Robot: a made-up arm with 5 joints. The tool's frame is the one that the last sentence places.
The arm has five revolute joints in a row. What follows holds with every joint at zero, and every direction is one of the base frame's.
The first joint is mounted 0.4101 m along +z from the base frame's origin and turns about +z.
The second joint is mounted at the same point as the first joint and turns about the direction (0, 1, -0.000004).
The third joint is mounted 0.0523 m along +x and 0.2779 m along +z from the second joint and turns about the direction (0, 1, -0.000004).
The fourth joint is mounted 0.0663 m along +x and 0.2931 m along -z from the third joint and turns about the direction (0, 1, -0.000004).
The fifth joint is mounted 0.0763 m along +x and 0.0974 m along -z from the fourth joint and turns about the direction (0, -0.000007, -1).
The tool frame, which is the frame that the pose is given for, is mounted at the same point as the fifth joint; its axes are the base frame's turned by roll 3.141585, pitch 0 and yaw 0 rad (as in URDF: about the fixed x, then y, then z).
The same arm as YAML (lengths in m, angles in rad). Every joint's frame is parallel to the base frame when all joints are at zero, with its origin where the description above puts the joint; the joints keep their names.
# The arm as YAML. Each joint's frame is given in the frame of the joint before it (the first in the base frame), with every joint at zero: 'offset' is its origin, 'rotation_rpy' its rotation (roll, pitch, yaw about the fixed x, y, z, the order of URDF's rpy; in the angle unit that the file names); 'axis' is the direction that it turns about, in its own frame. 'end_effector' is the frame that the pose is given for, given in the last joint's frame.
length_unit: m
angle_unit: rad
chain:
  - id: joint 1
    offset: [0.0, 0.0, 0.4101]
    rotation_rpy: [0.0, 0.0, 0.0]
    axis: "+z"
  - id: joint 2
    offset: [0.0, 0.0, 0.0]
    rotation_rpy: [0.0, 0.0, 0.0]
    axis: "+y"
  - id: joint 3
    offset: [0.0523, 0.0, 0.2779]
    rotation_rpy: [0.0, 0.0, 0.0]
    axis: "+y"
  - id: joint 4
    offset: [0.0663, 0.0, -0.2931]
    rotation_rpy: [0.0, 0.0, 0.0]
    axis: "+y"
  - id: joint 5
    offset: [0.0763, 0.0, -0.0974]
    rotation_rpy: [0.0, 0.0, 0.0]
    axis: "-z"
end_effector:
  offset: [0.0, 0.0, 0.0]
  rotation_rpy: [3.1416, 0.0, 0.0]

